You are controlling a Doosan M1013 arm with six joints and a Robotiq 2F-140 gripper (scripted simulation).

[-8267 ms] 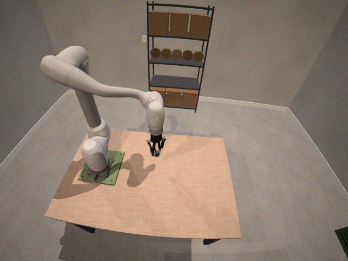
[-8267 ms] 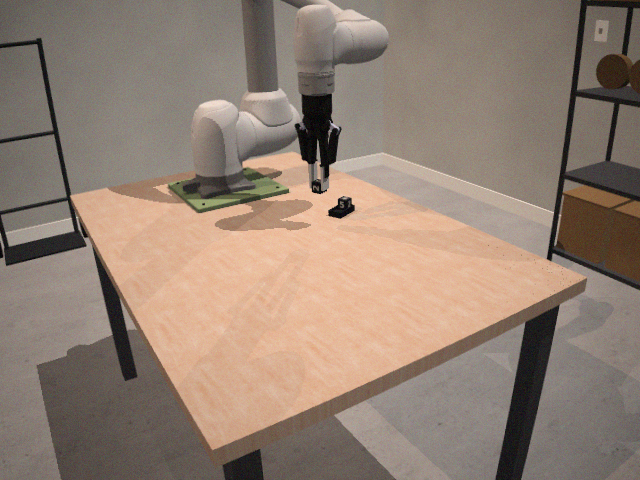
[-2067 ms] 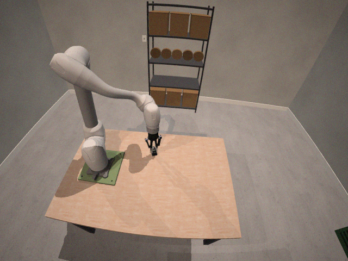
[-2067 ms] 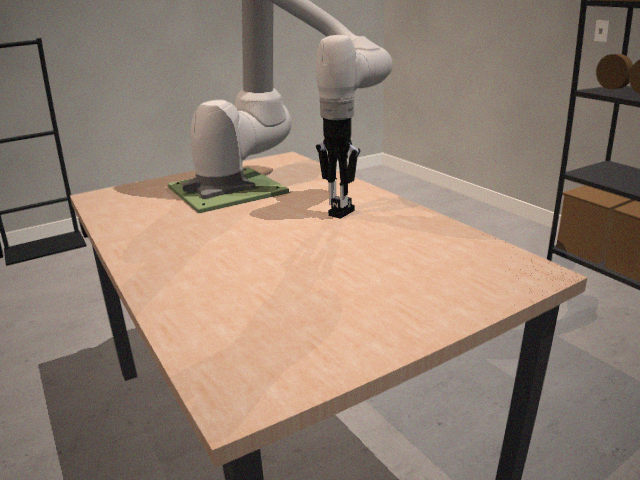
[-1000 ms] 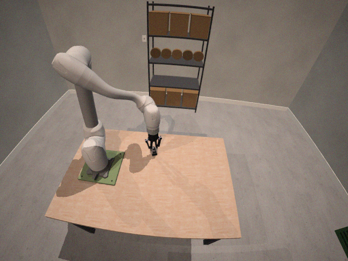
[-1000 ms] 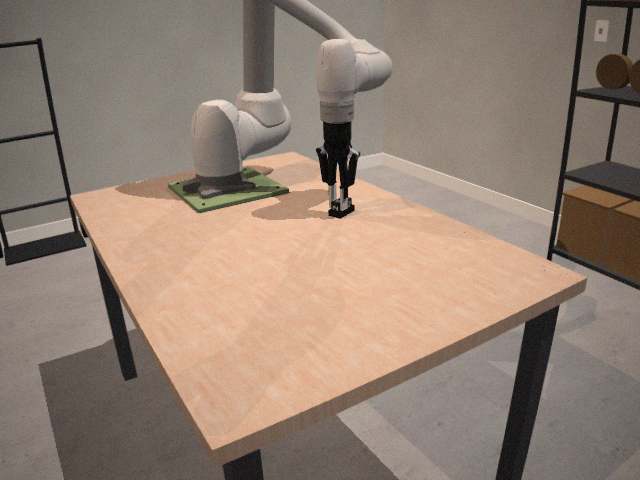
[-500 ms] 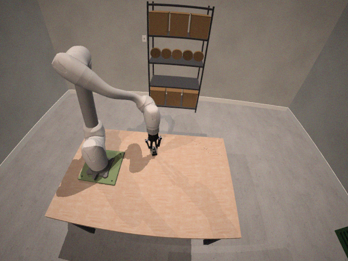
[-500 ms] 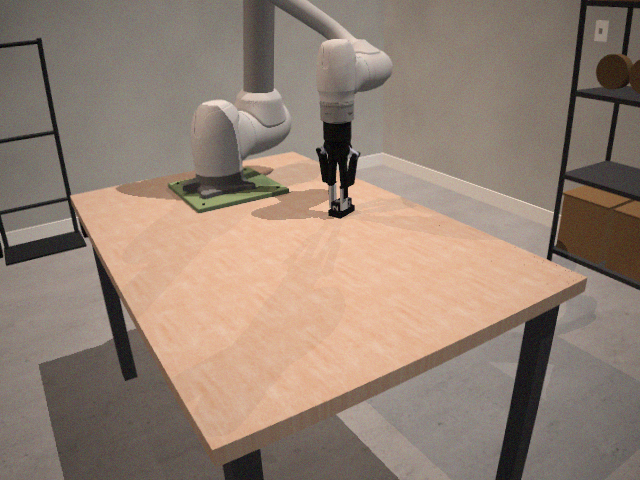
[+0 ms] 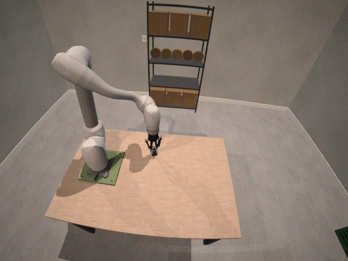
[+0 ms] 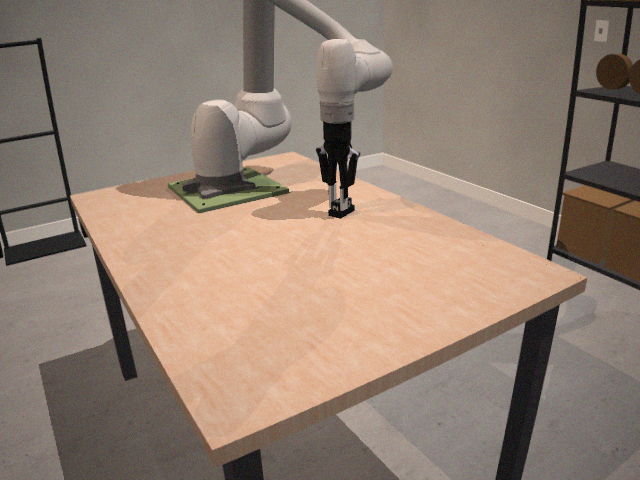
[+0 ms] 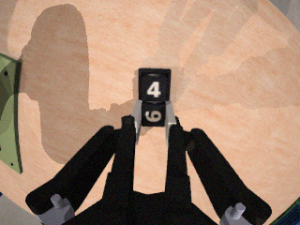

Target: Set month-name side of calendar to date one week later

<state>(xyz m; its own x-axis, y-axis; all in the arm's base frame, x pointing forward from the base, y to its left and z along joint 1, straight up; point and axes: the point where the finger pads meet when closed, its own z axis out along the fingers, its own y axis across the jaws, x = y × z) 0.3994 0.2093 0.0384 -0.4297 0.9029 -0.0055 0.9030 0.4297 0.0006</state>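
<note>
Now: hand 10 mm past the black tray, 10 mm to the right of it and 40 mm above it.
</note>
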